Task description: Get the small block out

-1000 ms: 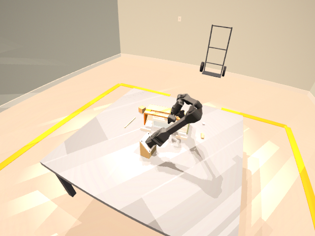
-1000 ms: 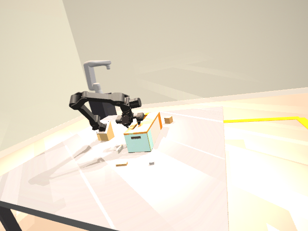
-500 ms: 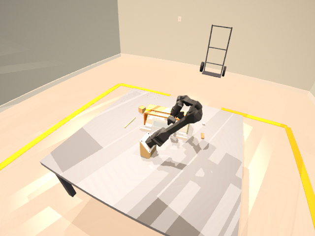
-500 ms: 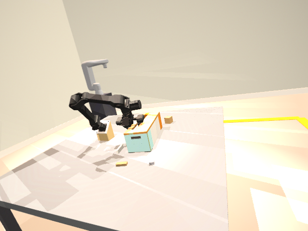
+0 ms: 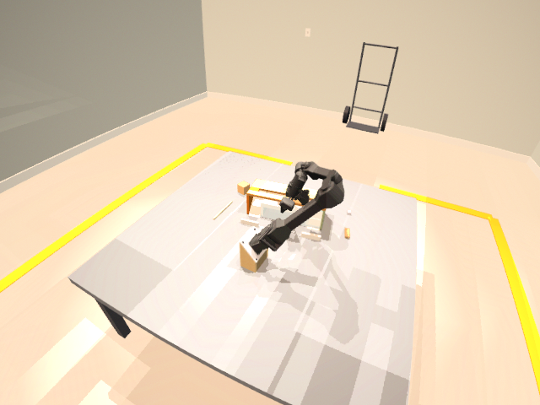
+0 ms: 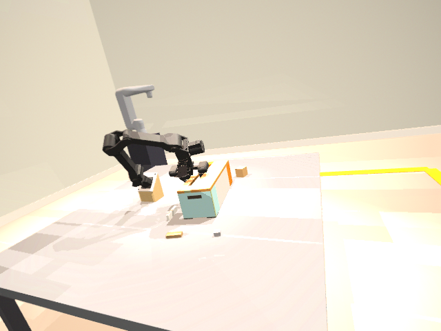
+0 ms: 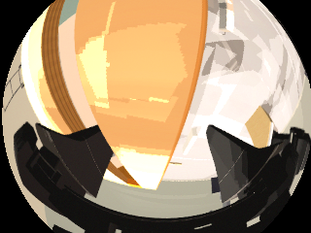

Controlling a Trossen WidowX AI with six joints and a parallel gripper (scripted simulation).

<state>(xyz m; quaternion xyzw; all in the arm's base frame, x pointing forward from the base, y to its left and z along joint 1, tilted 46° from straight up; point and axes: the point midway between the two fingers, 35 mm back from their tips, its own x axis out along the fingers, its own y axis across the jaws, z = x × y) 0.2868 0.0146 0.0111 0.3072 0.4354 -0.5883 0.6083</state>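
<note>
Now: the box 3 cm below my gripper tip and 3 cm ahead of it. From my gripper tip the other things lie so: tan cube (30 cm to the left, 13 cm ahead, 6 cm below); thin stick (31 cm to the left, 9 cm below, 7 cm behind); flat orange piece (31 cm to the right, 8 cm below, 7 cm ahead).
</note>
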